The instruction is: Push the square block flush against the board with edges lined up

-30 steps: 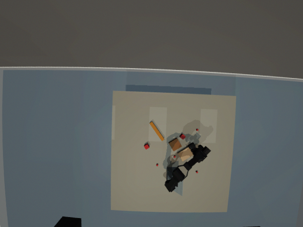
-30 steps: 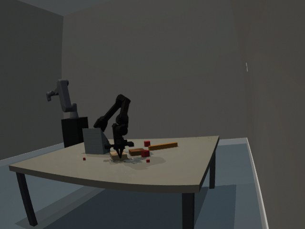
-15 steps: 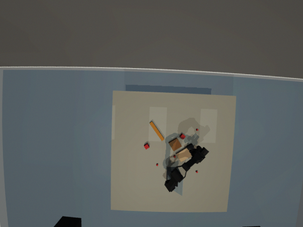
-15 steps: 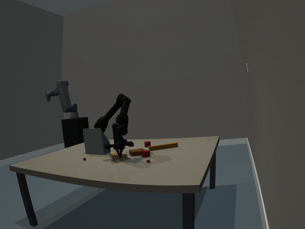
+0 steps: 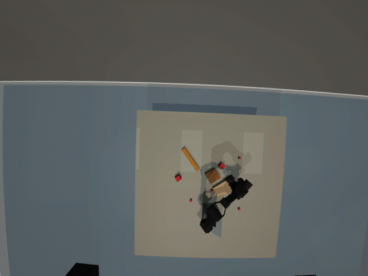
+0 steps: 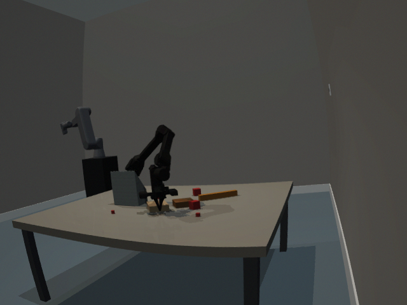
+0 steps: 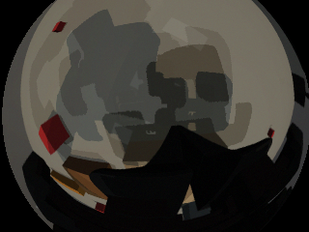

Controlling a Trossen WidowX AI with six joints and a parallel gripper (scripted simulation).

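My gripper tip is now 160 mm to the right of the square block, 60 mm short of it and 10 mm below it. Round my gripper tip: board: 360 mm to the left, 190 mm ahead, 10 mm above.
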